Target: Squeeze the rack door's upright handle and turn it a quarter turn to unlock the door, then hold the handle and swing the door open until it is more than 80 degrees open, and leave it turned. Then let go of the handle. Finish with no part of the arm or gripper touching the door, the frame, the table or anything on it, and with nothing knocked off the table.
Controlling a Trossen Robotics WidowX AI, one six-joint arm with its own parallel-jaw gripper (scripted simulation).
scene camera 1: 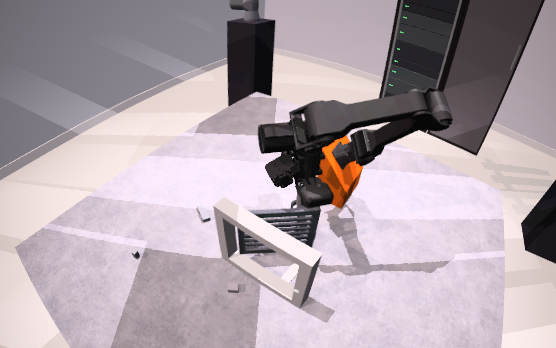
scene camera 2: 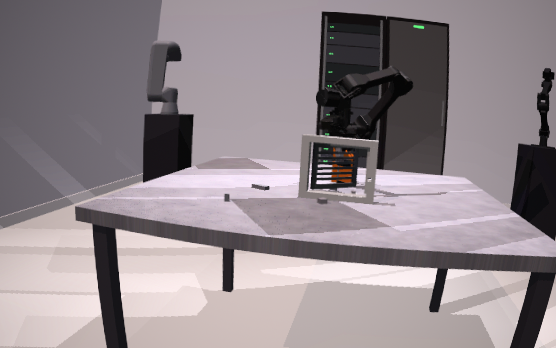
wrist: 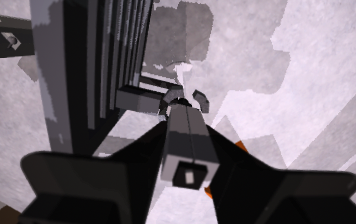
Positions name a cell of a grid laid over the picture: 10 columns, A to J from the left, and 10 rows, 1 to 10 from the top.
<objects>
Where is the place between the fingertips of my gripper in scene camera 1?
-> F6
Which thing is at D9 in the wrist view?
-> My gripper.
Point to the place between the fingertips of my gripper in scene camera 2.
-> G5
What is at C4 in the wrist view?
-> A dark slatted door.
</objects>
